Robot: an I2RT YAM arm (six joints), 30 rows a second.
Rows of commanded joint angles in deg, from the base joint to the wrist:
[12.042, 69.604, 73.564, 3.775, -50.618, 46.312]
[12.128, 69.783, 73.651, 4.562, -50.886, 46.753]
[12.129, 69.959, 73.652, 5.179, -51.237, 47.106]
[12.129, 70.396, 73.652, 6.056, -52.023, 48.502]
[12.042, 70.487, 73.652, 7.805, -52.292, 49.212]
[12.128, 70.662, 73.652, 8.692, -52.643, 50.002]
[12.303, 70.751, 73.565, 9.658, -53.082, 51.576]
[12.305, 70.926, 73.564, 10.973, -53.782, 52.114]
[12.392, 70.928, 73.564, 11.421, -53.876, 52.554]
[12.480, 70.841, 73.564, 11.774, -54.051, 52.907]
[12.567, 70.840, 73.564, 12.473, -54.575, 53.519]
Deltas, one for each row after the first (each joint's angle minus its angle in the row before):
[0.086, 0.179, 0.087, 0.787, -0.268, 0.441]
[0.001, 0.176, 0.001, 0.617, -0.351, 0.353]
[0.000, 0.437, 0.000, 0.877, -0.786, 1.396]
[-0.087, 0.091, 0.000, 1.749, -0.269, 0.710]
[0.086, 0.175, 0.000, 0.887, -0.351, 0.790]
[0.175, 0.089, -0.087, 0.966, -0.439, 1.574]
[0.002, 0.175, -0.001, 1.315, -0.700, 0.538]
[0.087, 0.002, 0.000, 0.448, -0.094, 0.440]
[0.088, -0.087, 0.000, 0.353, -0.175, 0.353]
[0.087, -0.001, 0.000, 0.699, -0.524, 0.612]

